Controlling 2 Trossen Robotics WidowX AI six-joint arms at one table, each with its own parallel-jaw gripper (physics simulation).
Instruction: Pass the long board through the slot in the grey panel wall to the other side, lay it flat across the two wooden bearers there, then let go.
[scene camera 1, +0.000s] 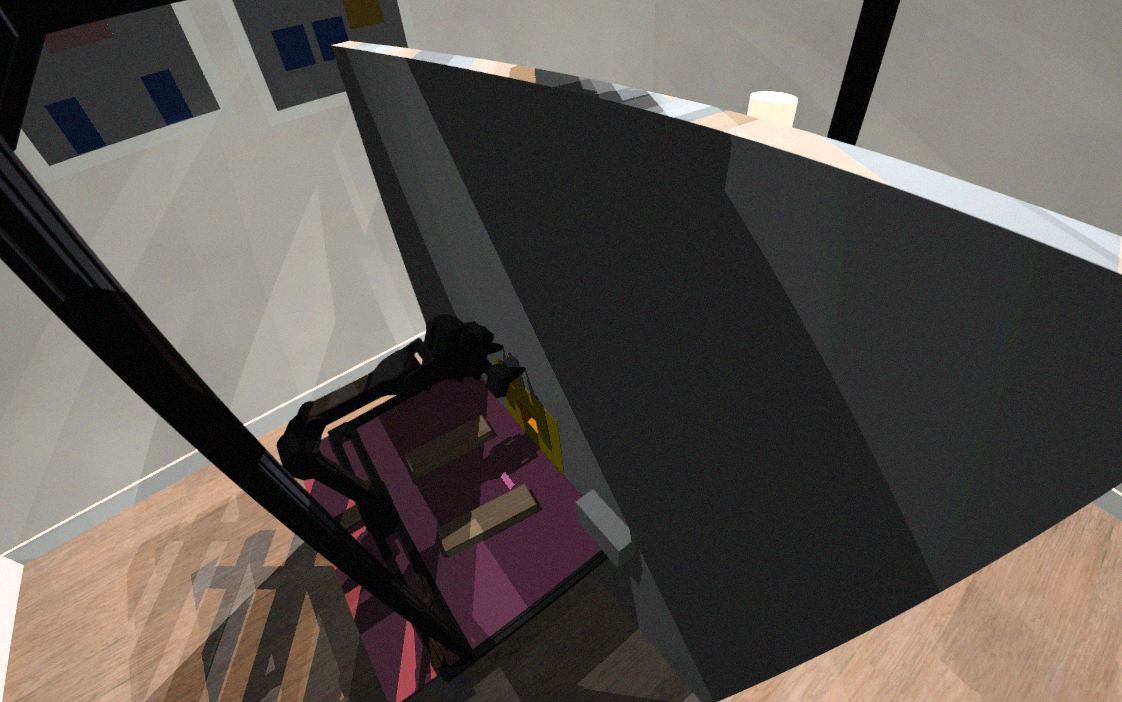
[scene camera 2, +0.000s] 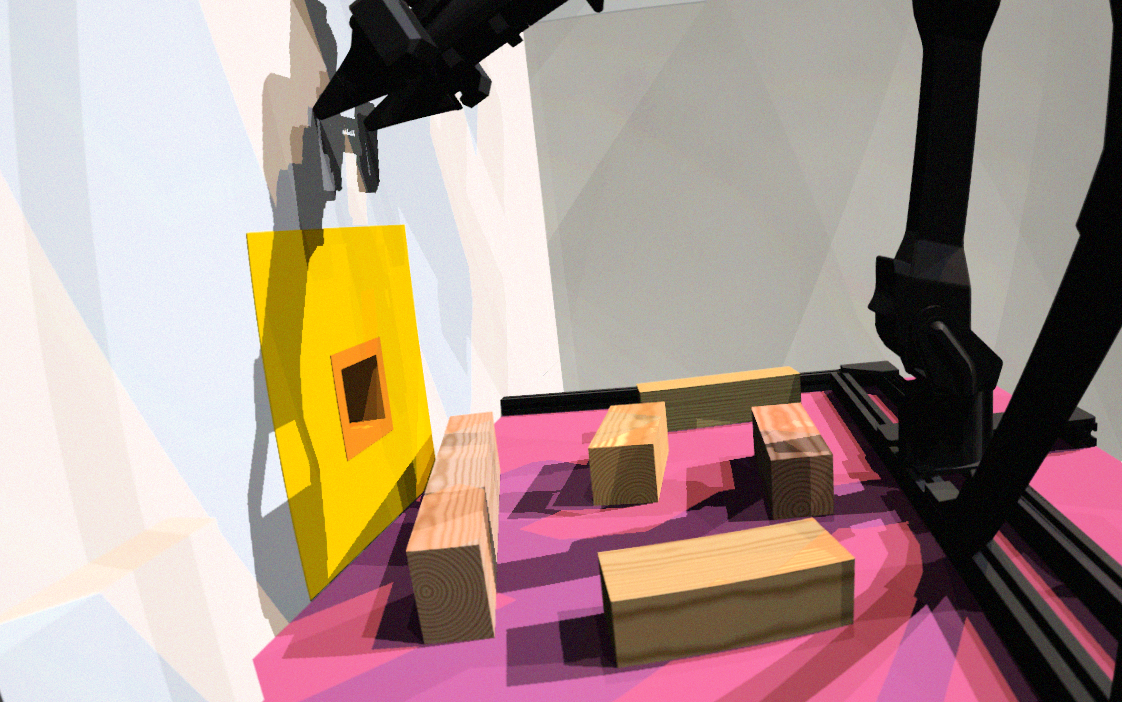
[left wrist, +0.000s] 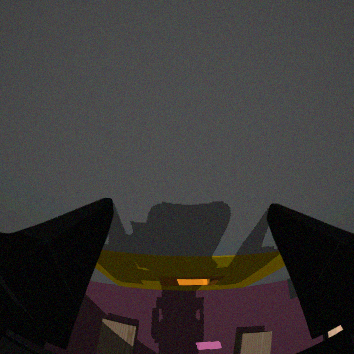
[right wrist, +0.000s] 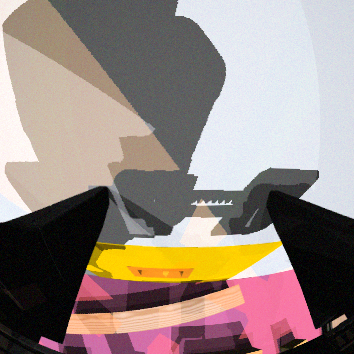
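Observation:
My left gripper is open and touching a grey panel wall, and the left wrist view shows that gripper too. My right gripper, which also appears in the right wrist view, is open as well, and it holds nothing. I can see a slot, too.

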